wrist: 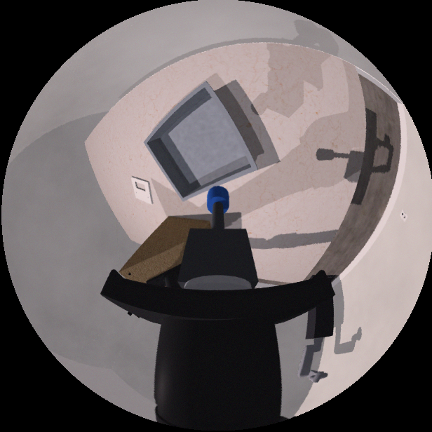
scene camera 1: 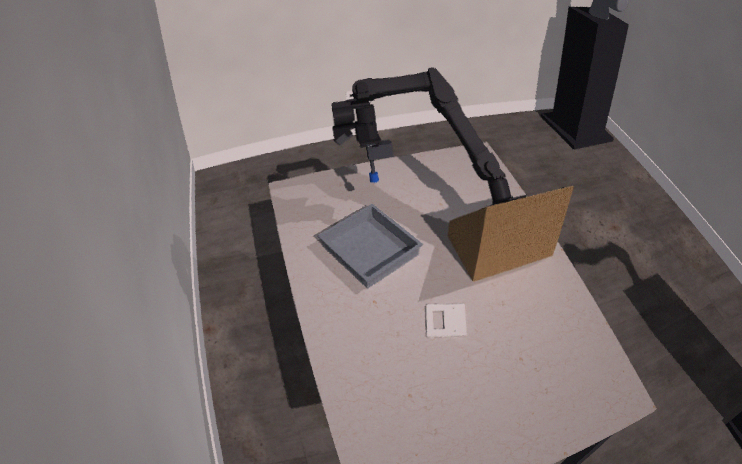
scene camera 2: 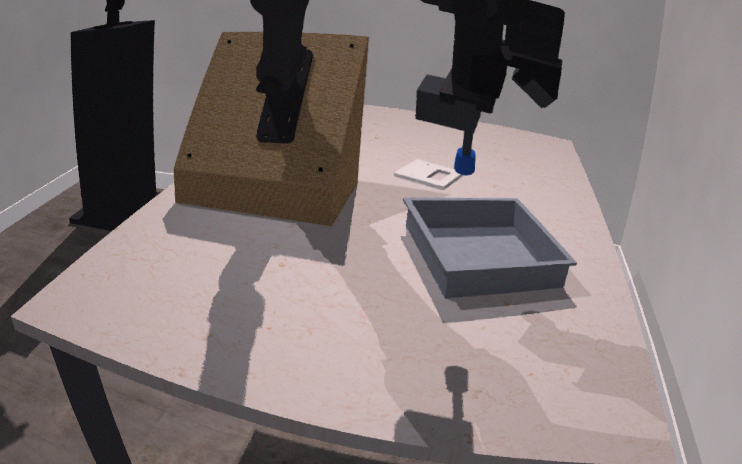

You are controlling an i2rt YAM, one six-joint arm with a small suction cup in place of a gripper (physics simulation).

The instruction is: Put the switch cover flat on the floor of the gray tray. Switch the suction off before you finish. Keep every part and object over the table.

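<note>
The white switch cover (scene camera 1: 454,320) (scene camera 2: 418,167) (wrist: 143,195) with a rectangular opening lies flat on the table, apart from the tray. The gray tray (scene camera 1: 341,262) (scene camera 2: 503,280) (wrist: 165,172) stands on the table, and its visible floor is bare. My gripper, a blue suction cup (scene camera 1: 373,177) (scene camera 2: 465,161) (wrist: 218,199), hangs in the air with nothing on it. In scene camera 1 it is behind the tray. The switch cover is well away from it, on the other side of the tray. In scene camera 2 the cup overlaps the cover's corner in the picture.
A brown wedge-shaped block (scene camera 1: 519,235) (scene camera 2: 218,114) (wrist: 155,245) carries the arm's base and stands beside the tray. The pale table (scene camera 1: 492,383) (scene camera 2: 306,328) has its edges in view. A black pedestal (scene camera 1: 588,76) (scene camera 2: 114,120) stands on the floor beyond the table.
</note>
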